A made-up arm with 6 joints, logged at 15 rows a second.
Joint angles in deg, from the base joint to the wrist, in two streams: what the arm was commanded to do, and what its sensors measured. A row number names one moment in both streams.
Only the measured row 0 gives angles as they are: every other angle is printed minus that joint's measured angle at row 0.
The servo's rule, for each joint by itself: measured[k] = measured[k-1] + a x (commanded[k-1-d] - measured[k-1]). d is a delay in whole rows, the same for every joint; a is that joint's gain. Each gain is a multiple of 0.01, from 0.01 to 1. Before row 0 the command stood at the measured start. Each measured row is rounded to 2 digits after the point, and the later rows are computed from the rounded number. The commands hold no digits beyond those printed.
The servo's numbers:
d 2
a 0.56 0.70 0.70 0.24 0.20 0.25
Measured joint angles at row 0: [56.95, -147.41, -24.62, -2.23, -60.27, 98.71]
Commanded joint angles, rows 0 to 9: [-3.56, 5.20, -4.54, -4.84, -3.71, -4.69]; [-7.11, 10.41, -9.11, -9.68, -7.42, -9.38]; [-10.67, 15.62, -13.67, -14.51, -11.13, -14.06]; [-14.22, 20.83, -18.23, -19.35, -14.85, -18.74]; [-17.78, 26.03, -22.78, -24.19, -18.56, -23.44]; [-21.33, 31.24, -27.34, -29.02, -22.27, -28.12]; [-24.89, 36.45, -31.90, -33.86, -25.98, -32.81]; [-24.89, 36.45, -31.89, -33.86, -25.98, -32.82]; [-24.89, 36.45, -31.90, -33.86, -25.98, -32.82]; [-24.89, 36.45, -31.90, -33.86, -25.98, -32.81]
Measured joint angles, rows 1 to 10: [0.00, 0.00, 0.00, 0.00, 0.00, 0.00]; [0.00, 0.00, 0.00, 0.00, 0.00, 0.00]; [-1.99, 3.64, -3.18, -1.16, -0.74, -1.17]; [-4.86, 8.38, -7.33, -3.20, -2.08, -3.22]; [-8.11, 13.45, -11.77, -5.91, -3.89, -5.93]; [-11.53, 18.62, -16.29, -9.14, -6.08, -9.13]; [-15.03, 23.81, -20.83, -12.75, -8.58, -12.71]; [-18.56, 29.01, -25.39, -16.65, -11.32, -16.56]; [-22.10, 34.22, -29.95, -20.78, -14.25, -20.62]; [-23.66, 35.78, -31.31, -23.92, -16.60, -23.67]
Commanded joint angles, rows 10 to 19: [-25.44, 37.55, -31.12, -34.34, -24.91, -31.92]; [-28.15, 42.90, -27.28, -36.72, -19.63, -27.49]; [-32.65, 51.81, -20.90, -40.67, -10.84, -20.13]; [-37.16, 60.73, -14.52, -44.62, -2.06, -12.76]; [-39.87, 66.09, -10.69, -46.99, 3.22, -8.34]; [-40.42, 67.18, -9.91, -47.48, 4.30, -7.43]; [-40.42, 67.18, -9.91, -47.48, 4.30, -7.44]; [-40.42, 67.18, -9.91, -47.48, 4.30, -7.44]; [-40.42, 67.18, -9.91, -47.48, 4.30, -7.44]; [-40.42, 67.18, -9.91, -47.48, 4.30, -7.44]
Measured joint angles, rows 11 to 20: [-24.35, 36.25, -31.72, -26.31, -18.48, -25.96]; [-24.65, 36.39, -31.85, -28.12, -19.98, -27.67]; [-25.09, 37.20, -31.34, -29.61, -20.97, -28.73]; [-26.80, 41.19, -28.50, -31.32, -20.70, -28.42]; [-30.08, 48.62, -23.18, -33.56, -18.73, -26.35]; [-34.04, 57.10, -17.12, -36.21, -15.40, -22.95]; [-37.30, 63.39, -12.62, -38.80, -11.68, -19.30]; [-39.05, 66.04, -10.72, -40.88, -8.48, -16.33]; [-39.82, 66.84, -10.15, -42.46, -5.92, -14.11]; [-40.16, 67.08, -9.98, -43.66, -3.88, -12.44]
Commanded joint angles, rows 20 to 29: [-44.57, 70.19, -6.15, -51.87, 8.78, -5.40]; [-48.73, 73.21, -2.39, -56.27, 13.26, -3.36]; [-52.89, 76.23, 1.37, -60.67, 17.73, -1.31]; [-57.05, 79.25, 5.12, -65.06, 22.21, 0.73]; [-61.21, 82.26, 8.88, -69.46, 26.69, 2.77]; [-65.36, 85.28, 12.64, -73.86, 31.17, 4.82]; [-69.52, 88.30, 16.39, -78.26, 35.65, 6.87]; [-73.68, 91.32, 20.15, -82.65, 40.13, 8.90]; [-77.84, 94.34, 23.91, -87.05, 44.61, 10.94]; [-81.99, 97.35, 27.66, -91.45, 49.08, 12.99]
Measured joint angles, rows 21 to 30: [-40.31, 67.15, -9.93, -44.58, -2.24, -11.19]; [-40.37, 67.17, -9.92, -45.28, -0.93, -10.25]; [-42.72, 69.28, -7.28, -46.86, 1.01, -9.04]; [-46.09, 72.03, -3.86, -49.12, 3.46, -7.62]; [-49.90, 74.97, -0.20, -51.89, 6.31, -6.04]; [-53.90, 77.97, 3.52, -55.05, 9.49, -4.35]; [-57.99, 80.97, 7.27, -58.51, 12.93, -2.57]; [-62.12, 83.99, 11.03, -62.19, 16.58, -0.72]; [-66.26, 87.01, 14.78, -66.05, 20.39, 1.18]; [-70.42, 90.03, 18.54, -70.03, 24.34, 3.11]
